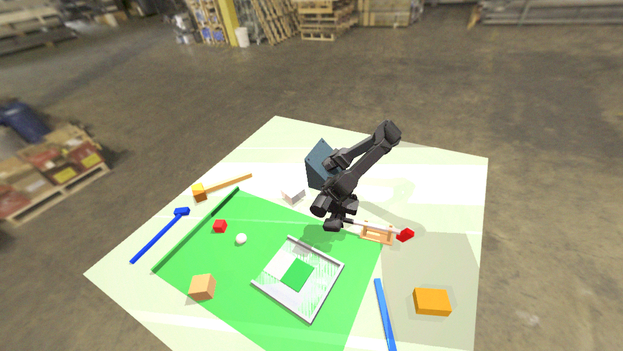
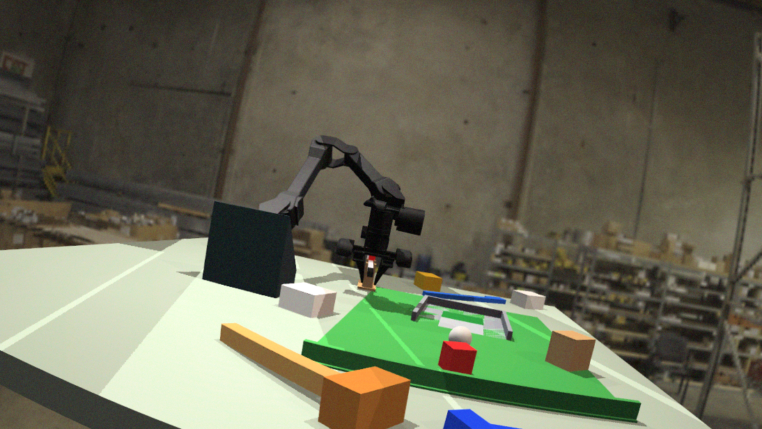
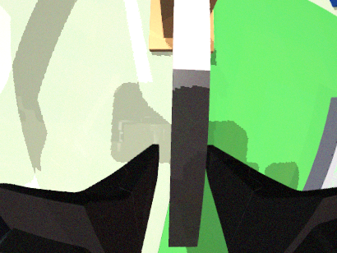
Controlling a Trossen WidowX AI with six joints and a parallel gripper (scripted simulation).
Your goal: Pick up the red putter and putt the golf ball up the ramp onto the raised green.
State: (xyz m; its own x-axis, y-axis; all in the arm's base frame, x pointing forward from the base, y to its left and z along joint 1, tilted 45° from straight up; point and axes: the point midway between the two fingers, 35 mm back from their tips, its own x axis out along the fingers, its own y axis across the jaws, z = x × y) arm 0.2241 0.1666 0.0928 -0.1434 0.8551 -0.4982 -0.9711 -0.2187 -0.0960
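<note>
Now: gripper tip 30 mm past the red putter, 110 mm to the right of it and 30 mm below it. Round my gripper tip: white golf ball: 250 mm ahead, 330 mm to the right, 10 mm below; then wooden rack: 30 mm behind, 130 mm to the left; then yellow block: 120 mm ahead, 360 mm to the left, 10 mm below.
</note>
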